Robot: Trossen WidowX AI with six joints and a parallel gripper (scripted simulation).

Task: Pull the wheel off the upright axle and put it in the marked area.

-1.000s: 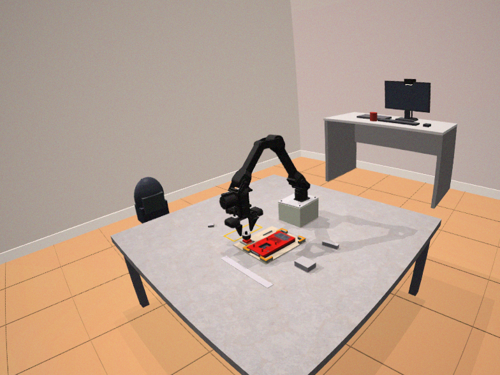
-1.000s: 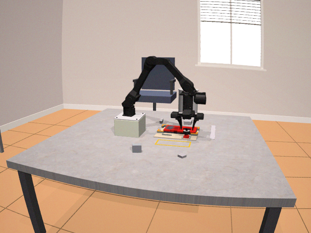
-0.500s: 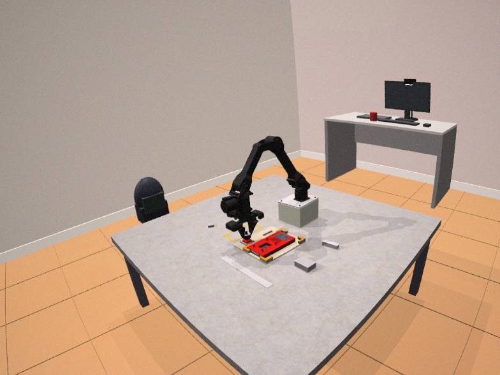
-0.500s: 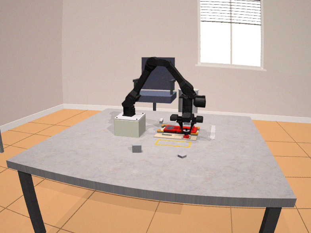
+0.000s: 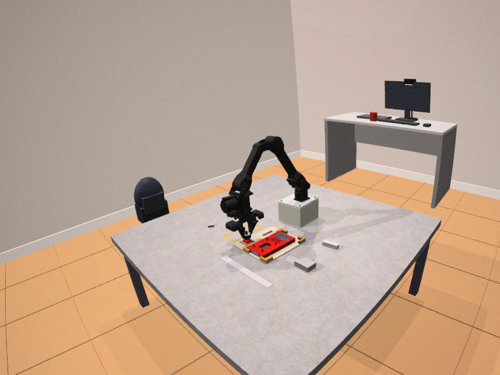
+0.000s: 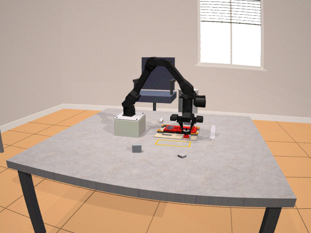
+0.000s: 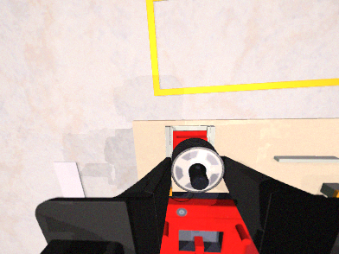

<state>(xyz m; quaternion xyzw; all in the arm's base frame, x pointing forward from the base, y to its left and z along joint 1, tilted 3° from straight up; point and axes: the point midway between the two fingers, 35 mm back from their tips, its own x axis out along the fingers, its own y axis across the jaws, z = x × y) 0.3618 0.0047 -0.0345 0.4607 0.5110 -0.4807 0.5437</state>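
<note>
My gripper tip is now right at the wheel. From my gripper tip the other things lie so: axle (right at my gripper tip); white strip (140 mm ahead, 180 mm to the left, 30 mm below).
</note>
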